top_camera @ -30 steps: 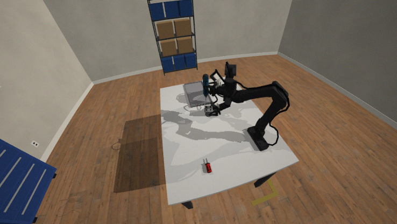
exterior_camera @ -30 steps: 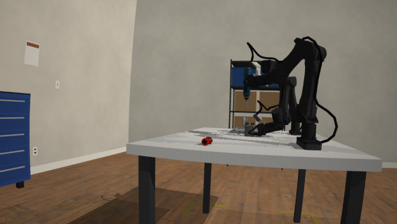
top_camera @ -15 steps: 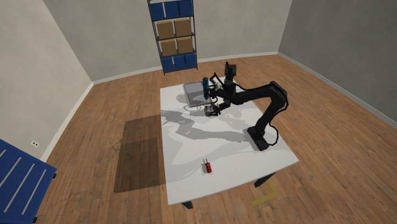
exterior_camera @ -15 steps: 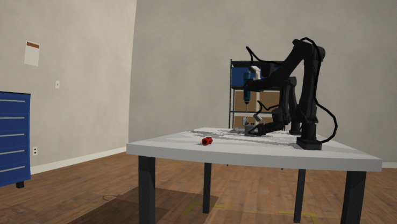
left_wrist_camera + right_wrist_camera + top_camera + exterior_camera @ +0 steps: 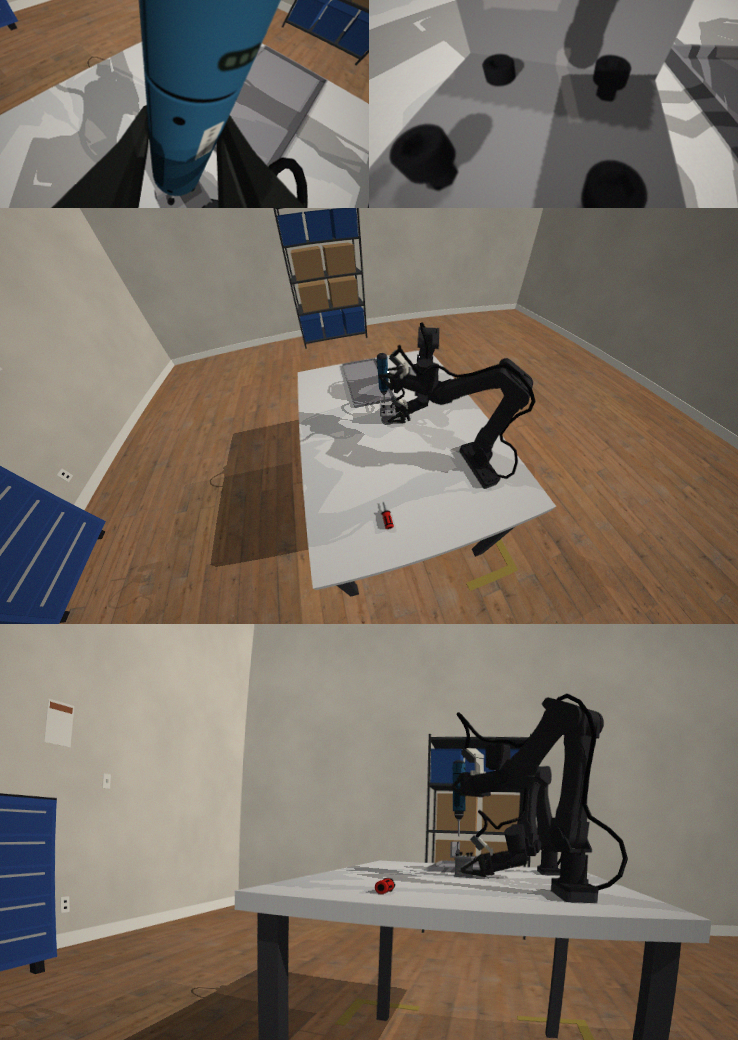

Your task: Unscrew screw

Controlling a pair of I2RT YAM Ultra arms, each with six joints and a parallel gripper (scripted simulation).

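My right gripper is now 10 mm below the joint module. The rest, counted from my right hand: bit (130 mm above, 20 mm to the left, 20 mm ahead); then flat grey tray (340 mm to the right, 40 mm ahead, 20 mm below); then grey bracket (50 mm above).
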